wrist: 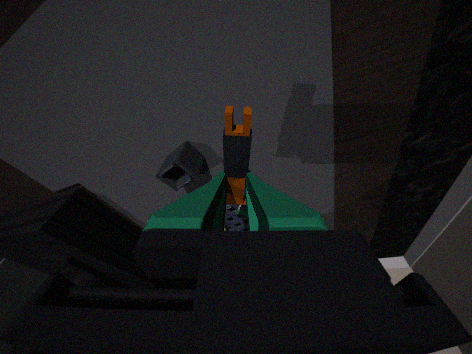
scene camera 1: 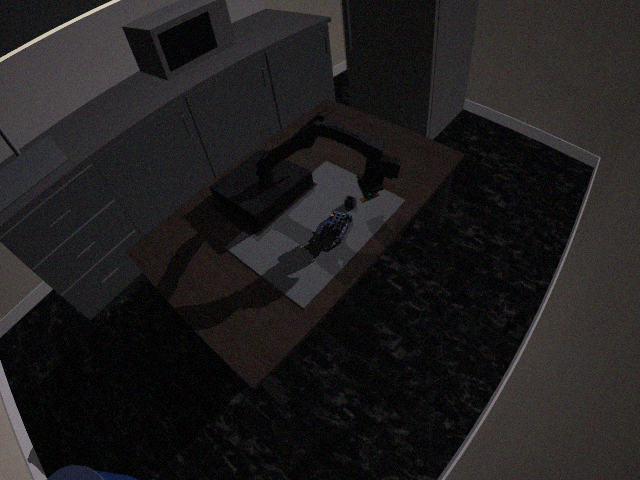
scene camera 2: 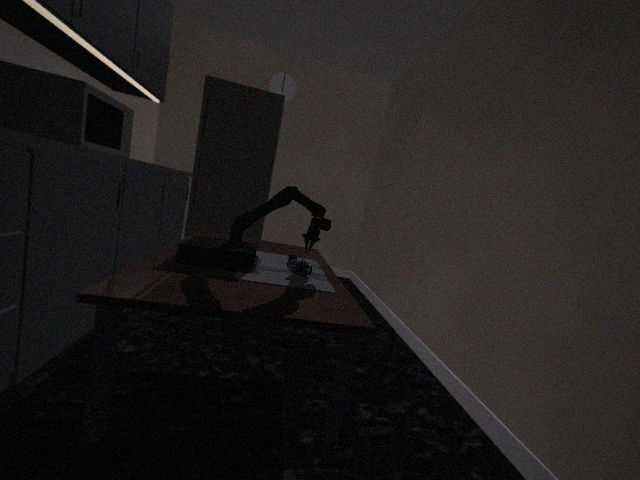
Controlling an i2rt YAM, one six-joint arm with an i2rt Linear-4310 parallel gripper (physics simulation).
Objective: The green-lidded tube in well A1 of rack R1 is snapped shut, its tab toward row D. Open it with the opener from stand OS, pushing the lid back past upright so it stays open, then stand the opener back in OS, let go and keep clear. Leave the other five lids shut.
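Places are measured from the arm's base along level axes (x ahead, y left, z up), in millimetres.
Pixels of known places: gripper, fingertip midpoint: (wrist: pixel 236 176) (scene camera 1: pixel 366 199) (scene camera 2: pixel 307 251); arm's base at its link origin: (wrist: pixel 94 273) (scene camera 1: pixel 267 183) (scene camera 2: pixel 235 245).
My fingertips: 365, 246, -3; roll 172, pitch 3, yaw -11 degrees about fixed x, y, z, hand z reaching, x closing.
For each thing: its middle in the pictures, then the offset to it from my fingertips, as dx, dy, dz. Level surfaces: height alone.
- opener at the middle of its body: (wrist: pixel 236 165) +3, +14, +4
- grey mat at its surface level: dz -76
- Rack R1 at the middle of its body: (wrist: pixel 248 222) (scene camera 1: pixel 336 226) (scene camera 2: pixel 300 265) -13, -156, -54
- brown table at its surface level: dz -78
My gripper (wrist: pixel 236 176) (scene camera 1: pixel 368 195) (scene camera 2: pixel 309 242) has green fingers and is shut on the opener (wrist: pixel 237 142), an orange and dark bar ending in a forked orange tip. It holds the opener in the air above the grey mat (scene camera 1: pixel 269 248) (wrist: pixel 114 95). The empty stand OS (wrist: pixel 179 167) (scene camera 1: pixel 350 202) is a small dark block with an open socket, just left of the opener in the wrist view. Rack R1 (scene camera 1: pixel 330 230) (scene camera 2: pixel 299 268) with its tubes stands on the mat, nearer the front than the stand. A bit of the rack shows between the fingers. The lids are too dark and small to tell apart.
A dark box (scene camera 1: pixel 263 189) (scene camera 2: pixel 216 255), the arm's base, sits on the brown table (scene camera 1: pixel 248 335) at the mat's back left. Cabinets (scene camera 1: pixel 154 154) with a microwave (scene camera 1: pixel 175 35) stand behind the table, and a tall dark unit (scene camera 1: pixel 392 56) at the far end.
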